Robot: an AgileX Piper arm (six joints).
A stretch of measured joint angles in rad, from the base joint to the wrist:
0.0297 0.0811 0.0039 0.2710 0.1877 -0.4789
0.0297 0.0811 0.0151 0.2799 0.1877 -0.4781
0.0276 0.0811 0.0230 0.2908 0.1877 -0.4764
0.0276 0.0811 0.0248 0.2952 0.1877 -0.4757
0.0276 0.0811 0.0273 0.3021 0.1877 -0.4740
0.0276 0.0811 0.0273 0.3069 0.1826 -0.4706
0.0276 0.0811 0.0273 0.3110 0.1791 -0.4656
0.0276 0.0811 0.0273 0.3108 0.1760 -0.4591
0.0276 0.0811 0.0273 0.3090 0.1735 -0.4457
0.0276 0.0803 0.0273 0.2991 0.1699 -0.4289
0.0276 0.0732 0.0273 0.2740 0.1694 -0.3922
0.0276 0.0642 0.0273 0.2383 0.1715 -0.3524
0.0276 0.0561 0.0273 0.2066 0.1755 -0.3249
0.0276 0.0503 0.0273 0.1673 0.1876 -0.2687
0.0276 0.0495 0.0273 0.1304 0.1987 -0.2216
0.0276 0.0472 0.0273 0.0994 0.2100 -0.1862
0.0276 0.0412 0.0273 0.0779 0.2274 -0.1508
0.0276 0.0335 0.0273 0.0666 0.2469 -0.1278
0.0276 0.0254 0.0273 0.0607 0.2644 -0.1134
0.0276 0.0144 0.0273 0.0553 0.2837 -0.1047
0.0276 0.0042 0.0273 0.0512 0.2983 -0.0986
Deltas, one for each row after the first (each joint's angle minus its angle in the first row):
0.0000 0.0000 0.0112 0.0089 0.0000 0.0008
-0.0021 0.0000 0.0191 0.0198 0.0000 0.0025
-0.0021 0.0000 0.0209 0.0242 0.0000 0.0032
-0.0021 0.0000 0.0234 0.0311 0.0000 0.0049
-0.0021 0.0000 0.0234 0.0359 -0.0051 0.0083
-0.0021 0.0000 0.0234 0.0400 -0.0086 0.0133
-0.0021 0.0000 0.0234 0.0398 -0.0117 0.0198
-0.0021 0.0000 0.0234 0.0380 -0.0142 0.0332
-0.0021 -0.0008 0.0234 0.0281 -0.0178 0.0500
-0.0021 -0.0079 0.0234 0.0030 -0.0183 0.0867
-0.0021 -0.0169 0.0234 -0.0327 -0.0162 0.1265
-0.0021 -0.0250 0.0234 -0.0644 -0.0122 0.1540
-0.0021 -0.0308 0.0234 -0.1037 -0.0001 0.2102
-0.0021 -0.0316 0.0234 -0.1406 0.0110 0.2573
-0.0021 -0.0339 0.0234 -0.1716 0.0223 0.2927
-0.0021 -0.0399 0.0234 -0.1931 0.0397 0.3281
-0.0021 -0.0476 0.0234 -0.2044 0.0592 0.3511
-0.0021 -0.0557 0.0234 -0.2103 0.0767 0.3655
-0.0021 -0.0667 0.0234 -0.2157 0.0960 0.3742
-0.0021 -0.0769 0.0234 -0.2198 0.1106 0.3803

